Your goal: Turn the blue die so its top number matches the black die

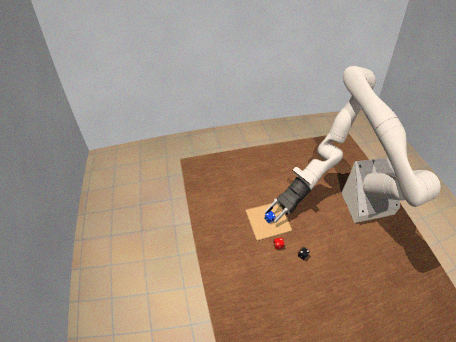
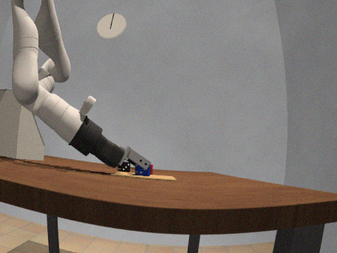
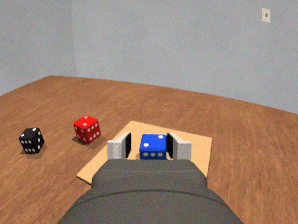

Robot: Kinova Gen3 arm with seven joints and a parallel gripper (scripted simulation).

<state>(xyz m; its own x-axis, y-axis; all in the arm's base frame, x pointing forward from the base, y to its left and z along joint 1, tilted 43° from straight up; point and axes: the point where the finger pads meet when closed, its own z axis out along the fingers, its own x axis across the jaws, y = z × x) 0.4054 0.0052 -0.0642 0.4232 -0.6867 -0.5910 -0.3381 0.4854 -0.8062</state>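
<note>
The blue die is 2 cm below my hand and 1 cm ahead of it. Also, from my hand: red die (11 cm to the left, 2 cm below, 1 cm ahead); black die (18 cm to the left, 6 cm behind, 2 cm below); tan mat (3 cm below, 2 cm ahead).
</note>
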